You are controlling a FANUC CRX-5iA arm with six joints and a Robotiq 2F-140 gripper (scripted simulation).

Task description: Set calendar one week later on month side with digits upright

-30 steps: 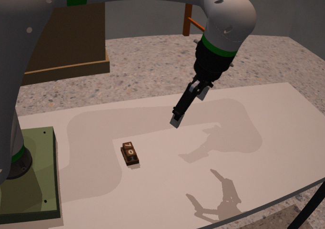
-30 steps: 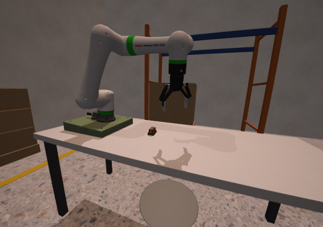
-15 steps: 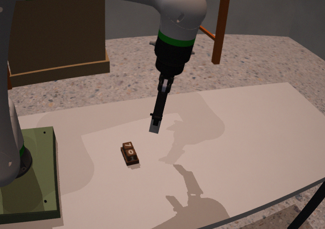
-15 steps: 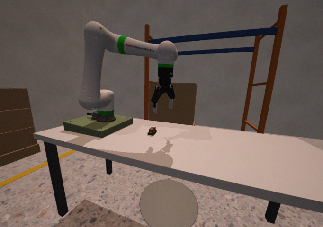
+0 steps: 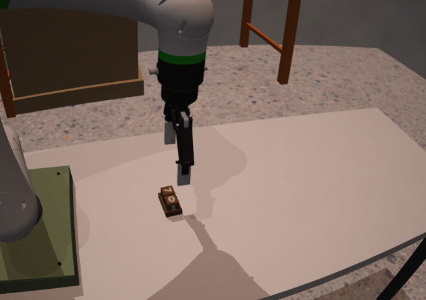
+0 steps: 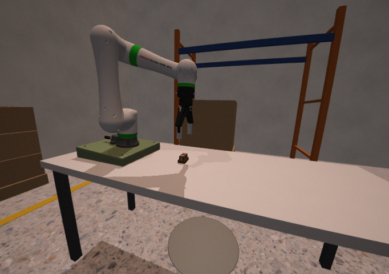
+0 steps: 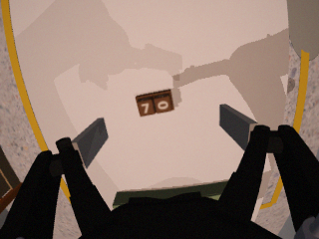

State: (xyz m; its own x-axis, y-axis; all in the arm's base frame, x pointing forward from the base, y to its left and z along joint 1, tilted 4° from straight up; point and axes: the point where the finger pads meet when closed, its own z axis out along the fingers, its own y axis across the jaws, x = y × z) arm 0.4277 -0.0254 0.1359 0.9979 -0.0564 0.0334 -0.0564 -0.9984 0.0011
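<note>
My hand is 1 cm past the brown tray, 2 cm to the right of it and 16 cm above it.
</note>
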